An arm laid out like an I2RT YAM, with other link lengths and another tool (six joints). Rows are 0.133 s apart.
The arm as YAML. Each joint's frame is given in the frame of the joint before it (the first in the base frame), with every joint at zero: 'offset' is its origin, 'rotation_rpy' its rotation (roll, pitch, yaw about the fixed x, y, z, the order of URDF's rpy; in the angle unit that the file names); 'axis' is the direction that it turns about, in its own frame. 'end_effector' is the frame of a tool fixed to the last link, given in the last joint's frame.
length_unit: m
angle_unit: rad
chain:
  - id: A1
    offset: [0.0, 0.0, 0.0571]
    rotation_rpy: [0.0, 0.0, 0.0]
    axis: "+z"
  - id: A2
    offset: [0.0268, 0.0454, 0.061]
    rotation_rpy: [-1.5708, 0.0, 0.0]
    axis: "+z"
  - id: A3
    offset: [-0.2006, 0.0, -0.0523]
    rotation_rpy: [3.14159, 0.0, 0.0]
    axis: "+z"
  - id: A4
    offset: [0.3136, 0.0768, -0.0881]
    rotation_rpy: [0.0, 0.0, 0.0]
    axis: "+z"
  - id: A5
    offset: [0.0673, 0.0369, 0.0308]
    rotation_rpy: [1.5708, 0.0, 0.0]
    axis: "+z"
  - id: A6
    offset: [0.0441, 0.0, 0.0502]
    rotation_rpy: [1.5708, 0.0, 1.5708]
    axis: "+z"
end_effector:
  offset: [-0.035, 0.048, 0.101]
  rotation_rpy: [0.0, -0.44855, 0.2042]
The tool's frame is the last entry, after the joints.
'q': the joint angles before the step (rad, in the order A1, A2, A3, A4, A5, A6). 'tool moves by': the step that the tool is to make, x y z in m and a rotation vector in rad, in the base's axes. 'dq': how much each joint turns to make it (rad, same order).
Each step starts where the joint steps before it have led.
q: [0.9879 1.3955 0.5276 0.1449 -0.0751 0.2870]
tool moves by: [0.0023 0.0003 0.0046 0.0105 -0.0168 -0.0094]
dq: [0.0001 -0.0244 -0.0103 0.0038 0.0125 0.0000]
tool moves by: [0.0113 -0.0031 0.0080 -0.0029 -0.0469 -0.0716]
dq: [0.0001 -0.0532 -0.0181 -0.0114 0.0812 0.0145]
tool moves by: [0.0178 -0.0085 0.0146 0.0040 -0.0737 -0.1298]
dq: [-0.0001 -0.1015 -0.0409 -0.0196 0.1388 0.0329]
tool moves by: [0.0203 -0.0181 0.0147 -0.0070 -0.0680 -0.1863]
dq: [-0.0016 -0.1185 -0.0453 -0.0569 0.1848 0.0621]
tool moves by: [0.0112 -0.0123 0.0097 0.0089 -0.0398 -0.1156]
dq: [-0.0016 -0.0735 -0.0296 -0.0326 0.1093 0.0467]
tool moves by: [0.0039 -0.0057 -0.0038 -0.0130 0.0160 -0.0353]
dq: [-0.0123 0.0094 0.0053 -0.0248 0.0151 0.0205]
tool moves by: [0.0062 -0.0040 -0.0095 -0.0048 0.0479 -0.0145]
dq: [-0.0375 0.0463 0.0175 -0.0099 -0.0404 0.0161]
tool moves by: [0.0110 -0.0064 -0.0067 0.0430 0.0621 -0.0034]
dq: [-0.0787 0.0125 -0.0104 0.0134 -0.1060 0.0115]
